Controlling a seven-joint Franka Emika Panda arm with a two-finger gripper.
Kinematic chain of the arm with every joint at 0, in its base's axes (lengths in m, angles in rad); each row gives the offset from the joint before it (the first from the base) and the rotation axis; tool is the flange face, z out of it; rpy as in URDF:
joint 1: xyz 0 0 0.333 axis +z
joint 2: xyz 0 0 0 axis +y
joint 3: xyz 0 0 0.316 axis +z
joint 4: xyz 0.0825 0 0 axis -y
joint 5: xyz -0.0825 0 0.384 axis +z
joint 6: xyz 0 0 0 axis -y
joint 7: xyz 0.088 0 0 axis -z
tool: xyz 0 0 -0.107 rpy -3.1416 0 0
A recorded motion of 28 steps. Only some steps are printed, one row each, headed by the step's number.
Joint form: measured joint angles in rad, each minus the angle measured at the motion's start. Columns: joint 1, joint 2, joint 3, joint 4, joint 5, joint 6, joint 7.
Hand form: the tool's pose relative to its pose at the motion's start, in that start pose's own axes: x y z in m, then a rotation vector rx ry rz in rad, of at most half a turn. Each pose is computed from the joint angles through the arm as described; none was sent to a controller.
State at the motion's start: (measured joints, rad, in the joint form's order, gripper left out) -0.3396 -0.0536 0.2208 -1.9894 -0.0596 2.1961 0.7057
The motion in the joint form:
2: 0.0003 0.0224 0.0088 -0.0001 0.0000 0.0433 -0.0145
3: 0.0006 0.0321 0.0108 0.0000 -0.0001 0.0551 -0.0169
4: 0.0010 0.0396 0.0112 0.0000 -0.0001 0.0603 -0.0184
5: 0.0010 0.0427 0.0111 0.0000 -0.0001 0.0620 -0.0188
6: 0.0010 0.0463 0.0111 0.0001 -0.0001 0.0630 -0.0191
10: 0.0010 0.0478 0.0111 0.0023 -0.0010 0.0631 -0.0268
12: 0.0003 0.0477 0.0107 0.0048 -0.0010 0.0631 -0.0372
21: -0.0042 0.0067 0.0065 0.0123 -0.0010 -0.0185 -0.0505
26: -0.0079 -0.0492 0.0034 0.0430 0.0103 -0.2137 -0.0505
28: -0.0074 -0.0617 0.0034 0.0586 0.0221 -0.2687 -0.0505
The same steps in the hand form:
2: 0.0006 -0.0073 0.0090 0.0201 0.0119 -0.0233
3: 0.0009 -0.0092 0.0134 0.0241 0.0120 -0.0278
4: 0.0011 -0.0100 0.0173 0.0244 0.0091 -0.0300
5: 0.0013 -0.0101 0.0190 0.0241 0.0077 -0.0303
6: 0.0014 -0.0102 0.0210 0.0233 0.0052 -0.0306
10: 0.0020 -0.0105 0.0209 0.0235 0.0062 -0.0387
12: 0.0029 -0.0104 0.0197 0.0248 0.0086 -0.0479
21: 0.0005 -0.0016 0.0000 -0.0074 -0.0103 -0.0528
26: -0.0099 0.0118 -0.0299 -0.0819 -0.0925 -0.0380
28: -0.0132 0.0133 -0.0399 -0.0931 -0.1185 -0.0324

